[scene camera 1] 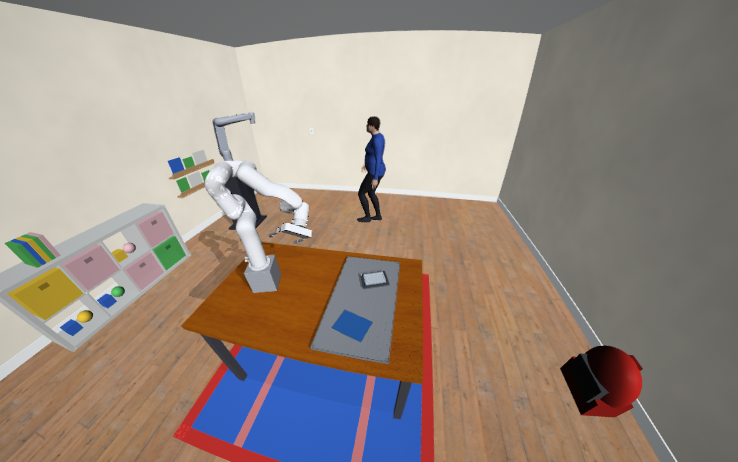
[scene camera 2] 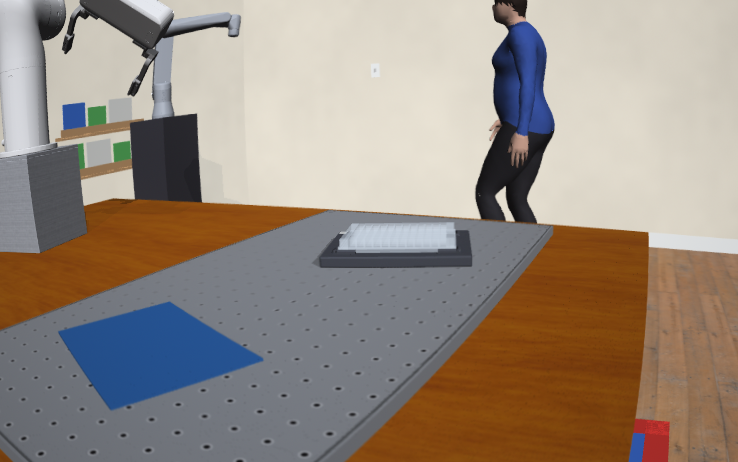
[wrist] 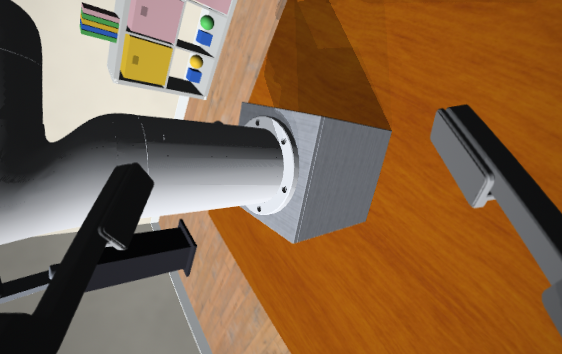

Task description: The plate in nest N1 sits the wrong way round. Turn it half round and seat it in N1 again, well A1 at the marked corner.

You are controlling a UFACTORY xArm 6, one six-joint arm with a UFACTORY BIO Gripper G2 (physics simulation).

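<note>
A pale, clear well plate lies level in the dark nest at the far part of the grey perforated board. Well A1 and the marked corner cannot be made out. My gripper is open and empty, raised in the air near the arm's base, well to the left of the nest and higher than it. The plate and the nest do not show in the wrist view.
A flat blue square lies on the near part of the board. The arm's grey base block stands on the wooden table. A person stands beyond the table.
</note>
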